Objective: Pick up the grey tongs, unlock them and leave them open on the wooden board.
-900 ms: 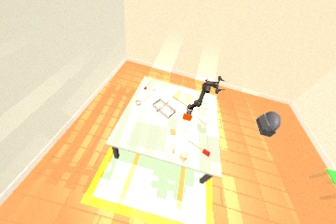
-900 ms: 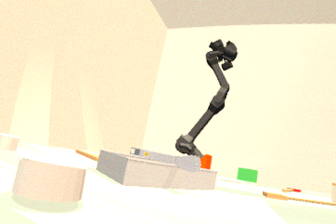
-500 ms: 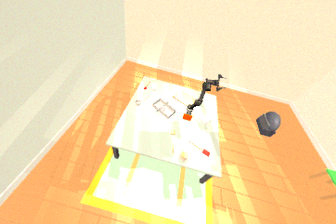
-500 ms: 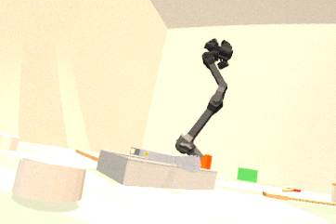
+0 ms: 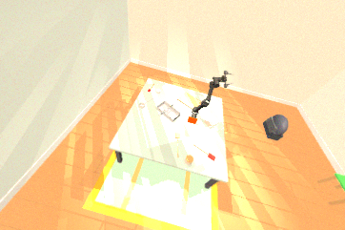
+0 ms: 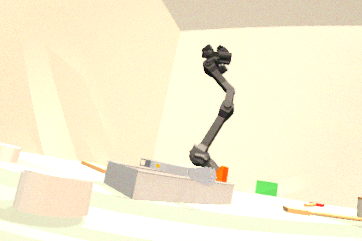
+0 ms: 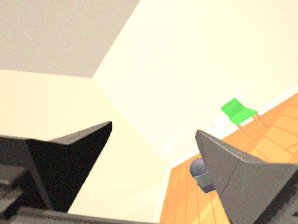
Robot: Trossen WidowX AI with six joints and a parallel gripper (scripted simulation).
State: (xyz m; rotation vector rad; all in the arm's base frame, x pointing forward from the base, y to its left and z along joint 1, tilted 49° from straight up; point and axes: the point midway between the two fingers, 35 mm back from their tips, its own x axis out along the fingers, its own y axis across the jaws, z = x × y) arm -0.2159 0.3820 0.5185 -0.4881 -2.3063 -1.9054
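Right now my gripper tip is 68 cm above the roasting tin, 60 cm short of it and 11 cm to the right of it.
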